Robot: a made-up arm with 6 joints. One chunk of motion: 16 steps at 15 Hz.
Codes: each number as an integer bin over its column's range. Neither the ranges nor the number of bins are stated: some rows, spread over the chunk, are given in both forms.
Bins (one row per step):
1: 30 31 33 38 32 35
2: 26 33 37 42 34 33
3: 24 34 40 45 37 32
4: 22 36 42 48 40 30
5: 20 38 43 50 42 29
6: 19 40 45 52 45 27
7: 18 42 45 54 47 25
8: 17 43 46 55 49 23
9: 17 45 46 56 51 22
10: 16 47 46 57 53 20
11: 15 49 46 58 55 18
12: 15 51 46 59 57 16
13: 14 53 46 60 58 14
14: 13 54 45 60 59 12
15: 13 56 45 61 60 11
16: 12 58 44 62 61 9
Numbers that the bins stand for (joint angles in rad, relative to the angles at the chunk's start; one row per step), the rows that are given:
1: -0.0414 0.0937 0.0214 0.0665 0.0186 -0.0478
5: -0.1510 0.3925 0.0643 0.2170 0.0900 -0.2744
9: -0.1838 0.6914 0.0771 0.2922 0.1543 -0.5389
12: -0.2057 0.9476 0.0771 0.3298 0.1971 -0.7656
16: -0.2386 1.2465 0.0686 0.3675 0.2257 -1.0300
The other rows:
2: -0.0852 0.1790 0.0386 0.1167 0.0329 -0.1233
3: -0.1071 0.2217 0.0514 0.1543 0.0543 -0.1611
4: -0.1290 0.3071 0.0600 0.1919 0.0757 -0.2367
6: -0.1619 0.4779 0.0729 0.2421 0.1114 -0.3500
7: -0.1729 0.5633 0.0729 0.2671 0.1257 -0.4256
8: -0.1838 0.6060 0.0771 0.2797 0.1400 -0.5011
10: -0.1948 0.7768 0.0771 0.3048 0.1686 -0.6144
11: -0.2057 0.8622 0.0771 0.3173 0.1829 -0.6900
13: -0.2167 1.0330 0.0771 0.3424 0.2043 -0.8411
14: -0.2276 1.0757 0.0729 0.3424 0.2114 -0.9167
15: -0.2276 1.1611 0.0729 0.3549 0.2186 -0.9544

